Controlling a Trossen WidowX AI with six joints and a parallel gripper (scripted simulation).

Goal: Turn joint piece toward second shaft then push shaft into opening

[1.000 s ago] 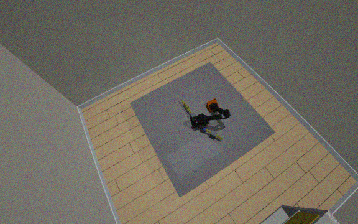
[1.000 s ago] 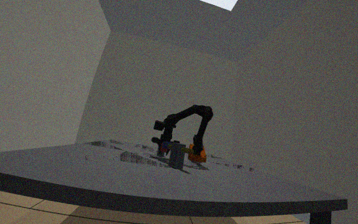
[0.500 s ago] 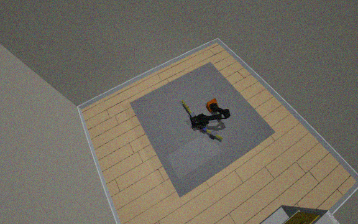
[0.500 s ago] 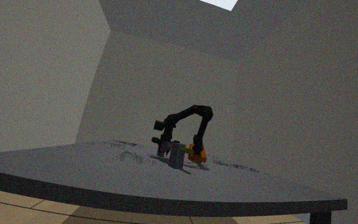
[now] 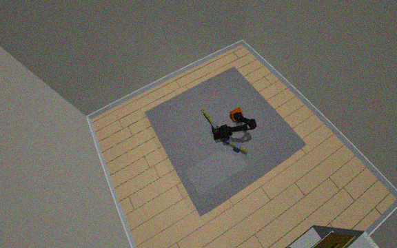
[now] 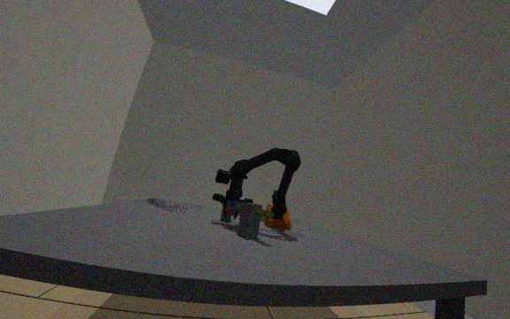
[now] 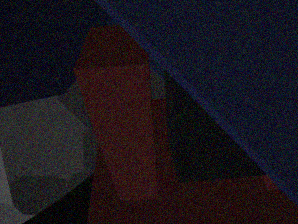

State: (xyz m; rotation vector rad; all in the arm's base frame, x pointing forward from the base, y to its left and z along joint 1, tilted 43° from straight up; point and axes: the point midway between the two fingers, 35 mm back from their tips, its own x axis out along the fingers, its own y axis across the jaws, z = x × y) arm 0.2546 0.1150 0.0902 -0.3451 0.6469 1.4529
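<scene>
Now: the red joint piece 1 cm to the left of my gripper tip and 5 cm above it.
</scene>
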